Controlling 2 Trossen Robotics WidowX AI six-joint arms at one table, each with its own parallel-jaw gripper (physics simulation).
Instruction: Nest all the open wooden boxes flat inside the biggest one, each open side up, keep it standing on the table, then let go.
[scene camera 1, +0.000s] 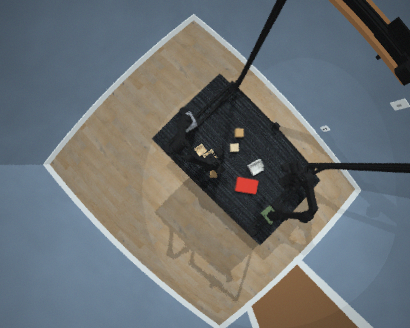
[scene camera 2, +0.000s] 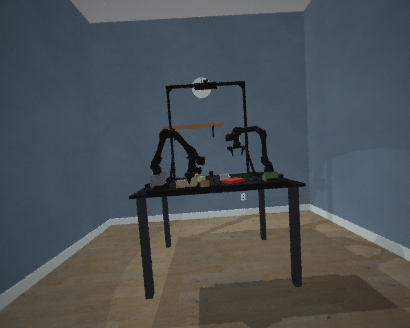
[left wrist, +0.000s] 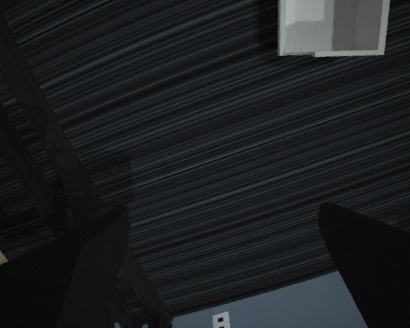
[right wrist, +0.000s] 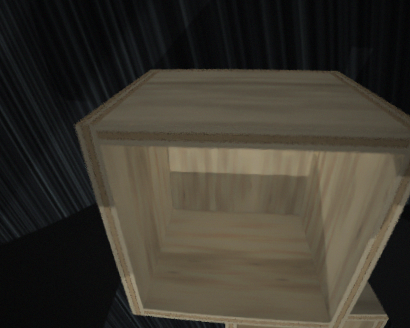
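Note:
Several wooden boxes lie on the black table. One open box (right wrist: 236, 202) lies on its side and fills the right wrist view, its opening facing the camera. It is part of a cluster of boxes (scene camera 1: 205, 151) at the table's left, with a small one (scene camera 1: 213, 174) nearby. Two closed-looking cubes (scene camera 1: 239, 132) (scene camera 1: 234, 147) sit further in. My right gripper (scene camera 1: 208, 159) is low at the cluster with its fingers wide; one dark finger (right wrist: 77, 260) is beside the box's left wall, the other is hidden. My left gripper (left wrist: 225, 215) (scene camera 2: 236, 150) is open, empty and high above the table.
A white open box (scene camera 1: 256, 166) and a flat red block (scene camera 1: 246, 185) lie mid-table. A green piece (scene camera 1: 267, 215) sits near the front right edge and a grey bracket (scene camera 1: 191, 122) at the back left. The table edge shows in the left wrist view.

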